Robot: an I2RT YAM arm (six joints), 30 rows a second.
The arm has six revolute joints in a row. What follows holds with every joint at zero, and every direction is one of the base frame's.
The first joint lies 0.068 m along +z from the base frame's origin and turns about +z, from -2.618 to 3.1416 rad.
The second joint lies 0.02 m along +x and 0.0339 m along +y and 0.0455 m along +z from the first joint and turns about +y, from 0 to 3.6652 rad.
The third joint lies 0.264 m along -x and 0.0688 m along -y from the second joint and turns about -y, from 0 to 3.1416 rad.
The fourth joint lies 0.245 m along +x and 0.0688 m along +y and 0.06 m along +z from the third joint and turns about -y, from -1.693 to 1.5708 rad.
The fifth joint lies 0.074 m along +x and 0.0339 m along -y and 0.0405 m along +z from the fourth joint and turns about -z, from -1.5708 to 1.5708 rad.
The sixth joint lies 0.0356 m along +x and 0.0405 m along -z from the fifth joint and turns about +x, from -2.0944 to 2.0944 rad.
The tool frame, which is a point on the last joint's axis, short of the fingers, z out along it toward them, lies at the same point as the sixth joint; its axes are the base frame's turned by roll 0, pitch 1.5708 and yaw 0 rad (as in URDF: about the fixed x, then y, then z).
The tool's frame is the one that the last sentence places.
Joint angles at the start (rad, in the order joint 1, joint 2, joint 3, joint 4, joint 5, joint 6):
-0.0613 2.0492 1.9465 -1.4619 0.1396 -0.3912
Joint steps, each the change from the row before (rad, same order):
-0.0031 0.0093 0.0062 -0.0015 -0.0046 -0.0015
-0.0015 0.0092 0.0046 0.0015 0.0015 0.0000
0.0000 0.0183 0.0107 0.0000 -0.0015 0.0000
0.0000 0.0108 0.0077 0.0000 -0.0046 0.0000
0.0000 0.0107 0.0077 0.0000 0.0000 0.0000
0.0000 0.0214 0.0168 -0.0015 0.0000 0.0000
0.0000 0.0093 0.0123 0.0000 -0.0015 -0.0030
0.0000 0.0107 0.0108 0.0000 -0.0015 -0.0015
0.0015 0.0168 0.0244 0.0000 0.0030 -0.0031
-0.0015 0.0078 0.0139 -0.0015 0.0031 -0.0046
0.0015 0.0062 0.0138 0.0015 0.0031 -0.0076
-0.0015 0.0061 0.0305 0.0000 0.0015 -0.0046
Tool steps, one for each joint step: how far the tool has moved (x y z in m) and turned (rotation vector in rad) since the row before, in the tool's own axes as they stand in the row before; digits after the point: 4 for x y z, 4 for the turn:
-0.0013 -0.0014 0.0021 -0.0061 0.0029 0.0009
-0.0017 -0.0011 0.0024 0.0001 0.0036 0.0011
-0.0036 -0.0008 0.0042 -0.0043 0.0064 -0.0010
-0.0023 -0.0004 0.0022 -0.0054 0.0011 -0.0004
-0.0022 -0.0006 0.0021 -0.0011 0.0027 -0.0004
-0.0042 -0.0012 0.0040 -0.0023 0.0056 -0.0008
-0.0022 -0.0008 0.0005 -0.0002 -0.0033 -0.0026
-0.0023 -0.0007 0.0015 -0.0013 -0.0007 -0.0015
-0.0042 -0.0011 0.0004 0.0058 -0.0060 -0.0036
-0.0015 -0.0015 -0.0003 0.0046 -0.0028 -0.0025
-0.0021 -0.0005 -0.0011 0.0065 -0.0072 -0.0079
-0.0023 -0.0025 -0.0051 0.0111 -0.0213 0.0002

